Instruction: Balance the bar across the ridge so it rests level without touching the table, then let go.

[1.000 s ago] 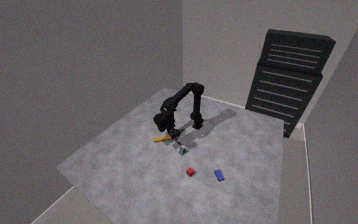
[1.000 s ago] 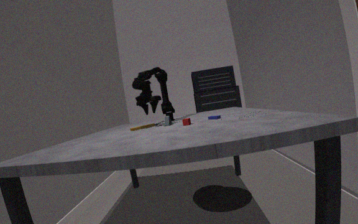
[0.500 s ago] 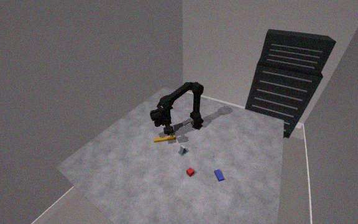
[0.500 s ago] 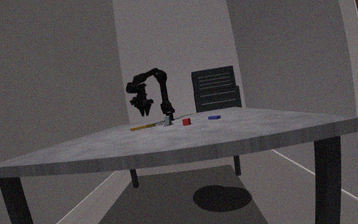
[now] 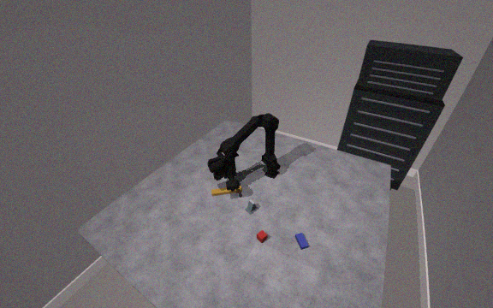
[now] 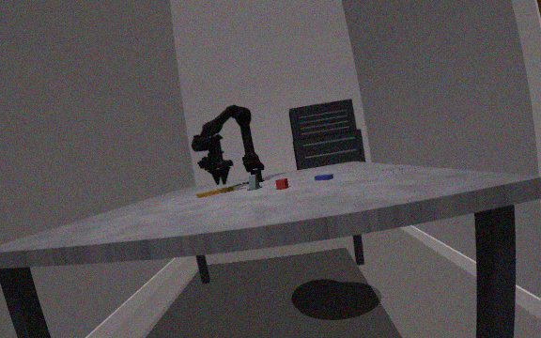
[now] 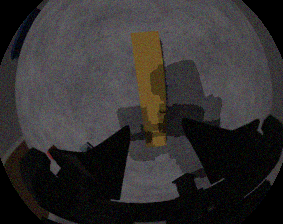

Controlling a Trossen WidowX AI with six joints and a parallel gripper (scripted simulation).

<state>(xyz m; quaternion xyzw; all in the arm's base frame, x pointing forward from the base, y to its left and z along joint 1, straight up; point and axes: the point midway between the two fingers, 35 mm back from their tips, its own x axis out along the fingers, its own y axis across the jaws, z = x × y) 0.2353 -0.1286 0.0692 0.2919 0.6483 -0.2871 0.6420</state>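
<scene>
Right now my gripper tip is 30 mm above the yellow bar, 20 mm to the left of it and 20 mm short of it. Also, from my gripper tip: red cube: 280 mm to the left, 180 mm ahead, 20 mm below; then blue block: 440 mm to the left, 100 mm ahead, 30 mm below.
</scene>
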